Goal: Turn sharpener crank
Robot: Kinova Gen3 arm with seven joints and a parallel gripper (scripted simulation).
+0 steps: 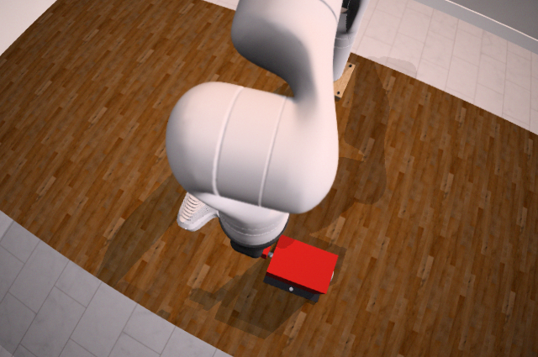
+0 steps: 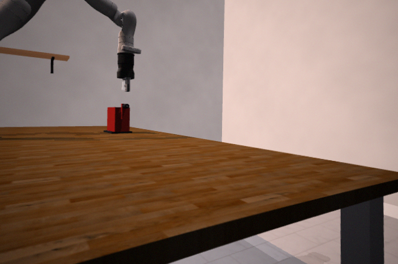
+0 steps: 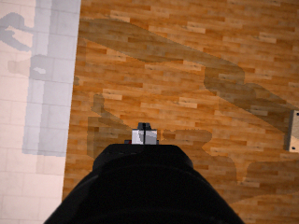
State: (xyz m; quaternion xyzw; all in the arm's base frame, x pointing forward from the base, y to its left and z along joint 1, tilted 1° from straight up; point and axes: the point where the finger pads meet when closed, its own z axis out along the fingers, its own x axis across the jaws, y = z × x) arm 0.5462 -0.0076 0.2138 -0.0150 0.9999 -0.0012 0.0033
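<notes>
Now: the crank 30 mm to the left of my hand and 90 mm below it.
</notes>
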